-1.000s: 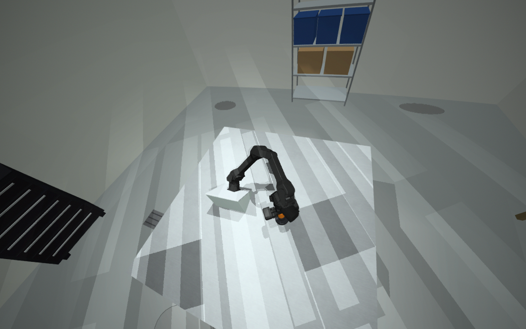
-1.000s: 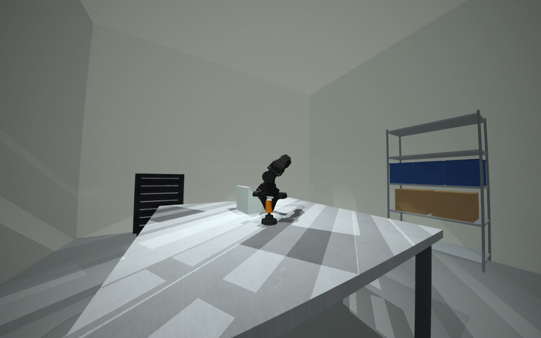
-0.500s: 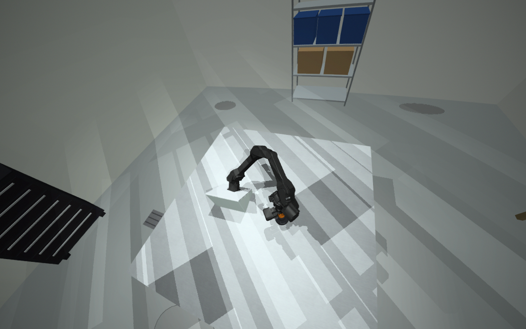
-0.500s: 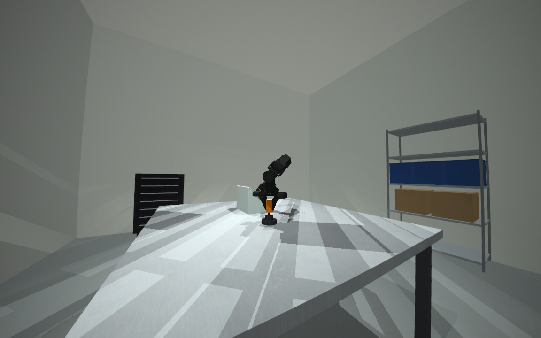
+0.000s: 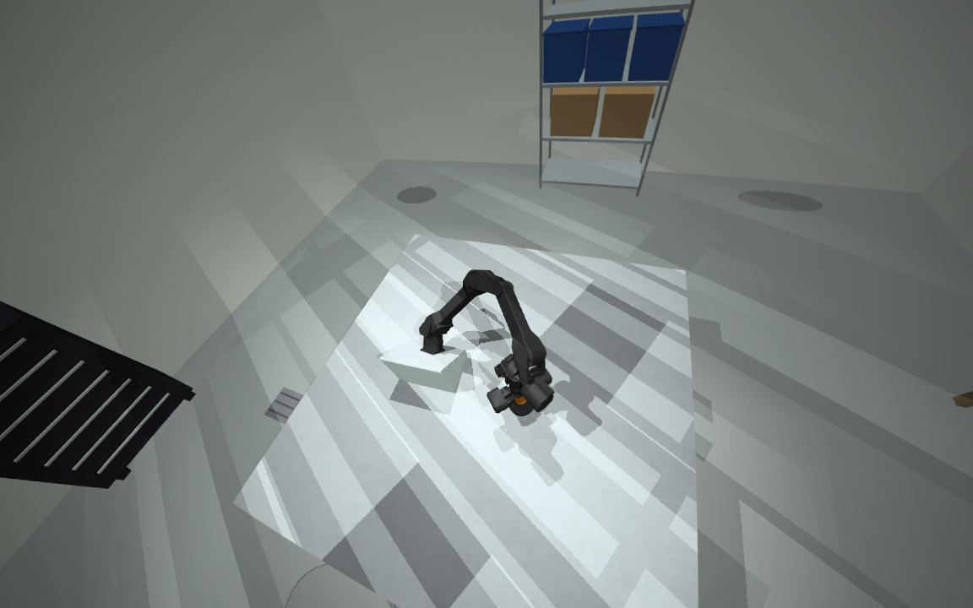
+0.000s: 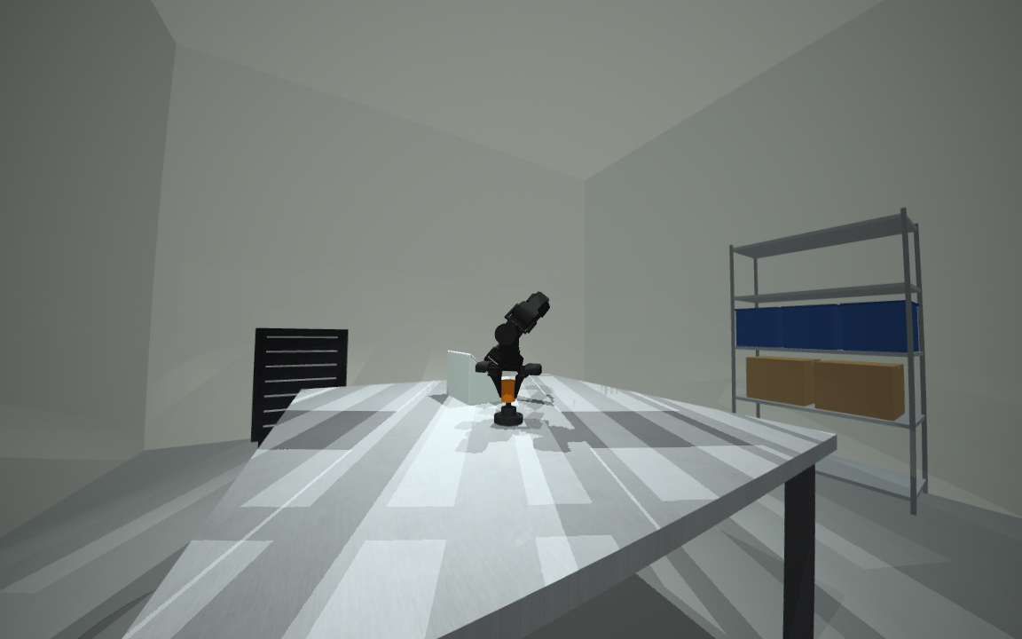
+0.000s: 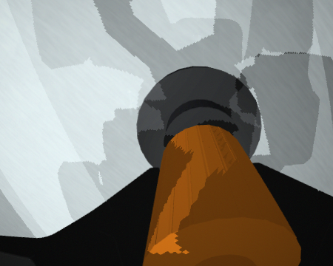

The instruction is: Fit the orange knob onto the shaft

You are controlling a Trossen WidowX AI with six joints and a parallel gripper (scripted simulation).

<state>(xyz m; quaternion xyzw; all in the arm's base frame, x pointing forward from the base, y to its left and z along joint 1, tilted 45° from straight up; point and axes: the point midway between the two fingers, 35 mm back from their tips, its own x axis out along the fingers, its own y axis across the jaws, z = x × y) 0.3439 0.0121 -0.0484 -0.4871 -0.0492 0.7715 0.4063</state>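
The orange knob is 2 cm above my gripper tip. Round my gripper tip: dark round pedestal: 4 cm below.
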